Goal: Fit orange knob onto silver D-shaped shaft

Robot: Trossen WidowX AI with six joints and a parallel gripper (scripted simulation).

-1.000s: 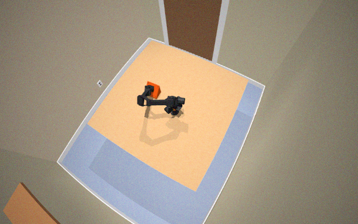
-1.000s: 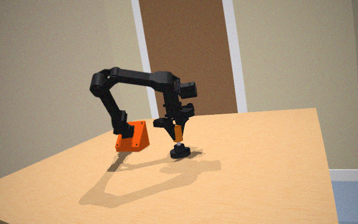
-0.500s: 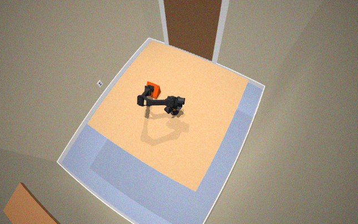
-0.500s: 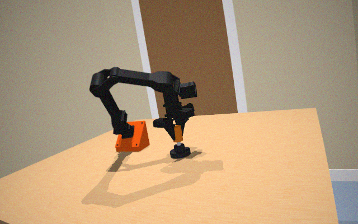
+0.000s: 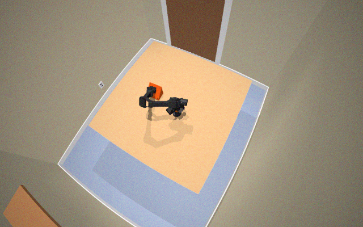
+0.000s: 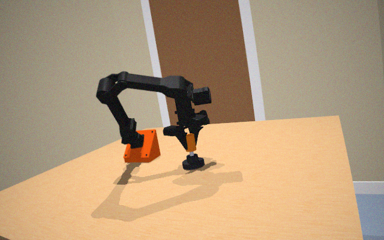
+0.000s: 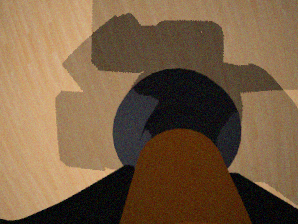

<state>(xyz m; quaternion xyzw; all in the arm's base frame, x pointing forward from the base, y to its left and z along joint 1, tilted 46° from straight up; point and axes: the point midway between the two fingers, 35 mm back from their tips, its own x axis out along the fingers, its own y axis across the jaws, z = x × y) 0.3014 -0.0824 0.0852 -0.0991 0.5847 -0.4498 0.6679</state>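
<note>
Right now my gripper tip is 3 cm below the orange knob. The rest, counted from my gripper tip: round pedestal 4 cm below.
</note>
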